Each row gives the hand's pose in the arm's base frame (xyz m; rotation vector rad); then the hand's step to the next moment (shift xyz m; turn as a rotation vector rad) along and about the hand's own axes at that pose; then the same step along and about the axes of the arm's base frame.
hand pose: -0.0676 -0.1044 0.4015 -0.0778 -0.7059 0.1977
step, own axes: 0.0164 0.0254 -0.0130 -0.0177 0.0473 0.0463
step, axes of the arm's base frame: 0.0167 0.0282 -0.0029 -0.0506 0.0428 0.0174
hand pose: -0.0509 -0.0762 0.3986 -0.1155 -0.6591 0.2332
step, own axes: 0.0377 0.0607 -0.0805 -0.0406 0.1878 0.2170
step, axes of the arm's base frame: 0.0678 0.0656 -0.0518 -0.1986 0.1786 0.1126
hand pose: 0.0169 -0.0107 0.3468 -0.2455 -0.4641 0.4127
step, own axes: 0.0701 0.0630 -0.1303 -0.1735 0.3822 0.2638
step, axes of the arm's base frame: 0.0989 0.0690 -0.1064 -0.3930 0.2995 0.0403
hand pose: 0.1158 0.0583 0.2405 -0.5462 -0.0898 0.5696
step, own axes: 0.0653 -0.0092 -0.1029 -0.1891 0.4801 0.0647
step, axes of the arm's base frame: 0.0830 -0.0195 -0.0876 -0.4085 0.2673 -0.1792
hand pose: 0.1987 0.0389 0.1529 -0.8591 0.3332 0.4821
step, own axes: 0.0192 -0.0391 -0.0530 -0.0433 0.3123 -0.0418
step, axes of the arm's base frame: 0.0323 -0.0583 -0.0164 -0.2058 0.1294 -0.2050
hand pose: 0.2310 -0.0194 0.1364 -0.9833 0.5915 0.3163
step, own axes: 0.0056 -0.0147 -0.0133 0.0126 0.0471 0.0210
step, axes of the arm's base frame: 0.0076 -0.0191 0.0012 -0.0069 0.0425 -0.0310
